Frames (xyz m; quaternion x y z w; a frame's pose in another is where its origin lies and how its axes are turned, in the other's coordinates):
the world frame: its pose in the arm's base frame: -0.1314 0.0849 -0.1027 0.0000 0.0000 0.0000 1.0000
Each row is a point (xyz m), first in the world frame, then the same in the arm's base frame.
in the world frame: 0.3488 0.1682 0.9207
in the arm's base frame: 0.2174 0.2531 0.8180
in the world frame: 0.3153 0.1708 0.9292
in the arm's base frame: 0.1839 0.2557 0.8265
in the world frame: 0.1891 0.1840 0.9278
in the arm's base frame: 0.0577 0.2689 0.8251
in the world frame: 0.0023 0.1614 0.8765
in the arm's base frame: -0.1291 0.2463 0.7738
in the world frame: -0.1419 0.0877 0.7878
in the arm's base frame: -0.2733 0.1726 0.6851
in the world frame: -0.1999 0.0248 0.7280
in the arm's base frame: -0.3313 0.1097 0.6253
